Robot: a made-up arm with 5 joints.
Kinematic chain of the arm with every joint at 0, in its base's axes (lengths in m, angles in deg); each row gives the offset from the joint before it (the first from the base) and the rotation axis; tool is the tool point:
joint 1: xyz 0 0 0.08 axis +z
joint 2: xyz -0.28 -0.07 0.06 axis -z
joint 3: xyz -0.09 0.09 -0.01 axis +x
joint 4: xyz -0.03 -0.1 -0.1 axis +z
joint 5: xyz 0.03 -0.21 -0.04 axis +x
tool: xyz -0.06 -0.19 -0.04
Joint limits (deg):
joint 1: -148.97..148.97
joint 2: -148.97..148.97
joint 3: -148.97..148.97
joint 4: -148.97..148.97
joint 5: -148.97..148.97
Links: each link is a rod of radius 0.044 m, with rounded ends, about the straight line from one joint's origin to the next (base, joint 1, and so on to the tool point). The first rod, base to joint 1, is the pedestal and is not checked.
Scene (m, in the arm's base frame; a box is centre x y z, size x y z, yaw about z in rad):
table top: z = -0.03
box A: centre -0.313 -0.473 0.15 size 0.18 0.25 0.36 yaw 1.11
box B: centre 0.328 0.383 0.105 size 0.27 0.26 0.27 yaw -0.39
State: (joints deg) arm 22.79 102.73 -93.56 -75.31 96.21
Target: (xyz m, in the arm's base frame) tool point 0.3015 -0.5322 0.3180
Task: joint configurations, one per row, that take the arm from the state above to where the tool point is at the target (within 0.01 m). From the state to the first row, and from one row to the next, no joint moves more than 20 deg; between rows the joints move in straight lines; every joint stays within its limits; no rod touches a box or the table.
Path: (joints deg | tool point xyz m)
1: 31.92 102.65 -102.80 -57.56 91.86 | -0.4747 -0.0126 0.3613
2: 41.06 102.57 -112.03 -39.81 87.51 | -0.4071 -0.0754 0.4562
3: 50.19 102.49 -121.27 -22.06 83.17 | -0.3046 -0.1200 0.5317
4: 59.32 102.41 -130.50 -4.31 78.82 | -0.1804 -0.1387 0.5788
5: 68.46 102.33 -139.73 13.44 74.47 | -0.0513 -0.1314 0.5936
6: 77.59 102.25 -148.97 31.19 70.12 | 0.0672 -0.1050 0.5788
7: 85.78 91.62 -138.68 12.91 75.53 | -0.0395 -0.1650 0.5921
8: 93.97 80.98 -128.39 -5.36 80.93 | -0.0779 -0.3001 0.5700
9: 102.16 70.34 -118.10 -23.64 86.34 | -0.0163 -0.4457 0.5113
10: 110.35 59.70 -107.81 -41.91 91.74 | 0.1278 -0.5352 0.4230
11: 118.54 49.06 -97.52 -60.19 97.15 | 0.3015 -0.5322 0.3180

